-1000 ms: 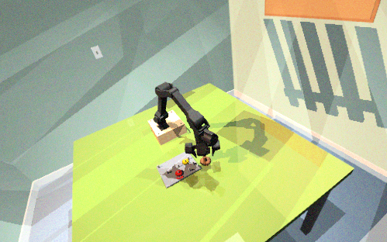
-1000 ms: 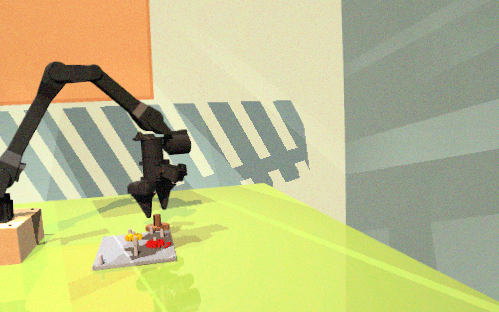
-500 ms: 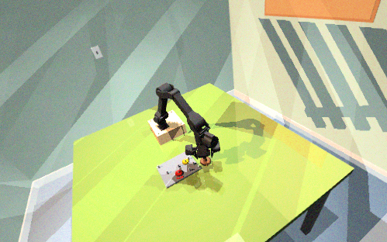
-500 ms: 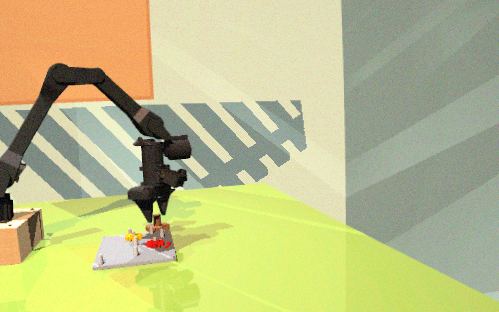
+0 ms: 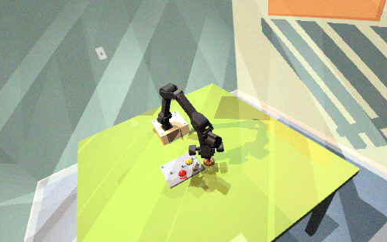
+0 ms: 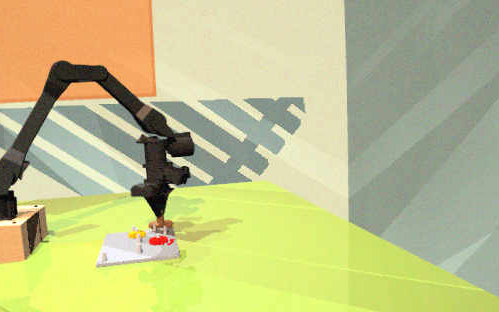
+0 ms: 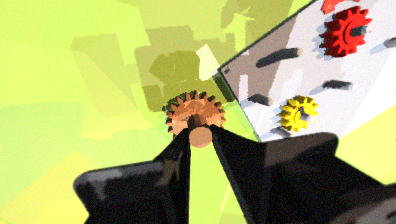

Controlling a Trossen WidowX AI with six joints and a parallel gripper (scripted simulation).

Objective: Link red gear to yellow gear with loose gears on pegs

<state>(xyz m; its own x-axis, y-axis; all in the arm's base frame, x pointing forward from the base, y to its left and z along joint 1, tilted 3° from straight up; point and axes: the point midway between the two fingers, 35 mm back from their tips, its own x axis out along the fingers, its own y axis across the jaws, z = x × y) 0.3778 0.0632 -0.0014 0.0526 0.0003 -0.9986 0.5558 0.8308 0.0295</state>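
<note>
Now: gripper tip 30 mm past the red gear, 160 mm to the left of it and 10 mm above it. The rest, counted from my gripper tip: yellow gear: 70 mm behind, 90 mm to the right, 10 mm below; then red arrow: 170 mm to the right, 20 mm below; then orange gear: 10 mm below.
</note>
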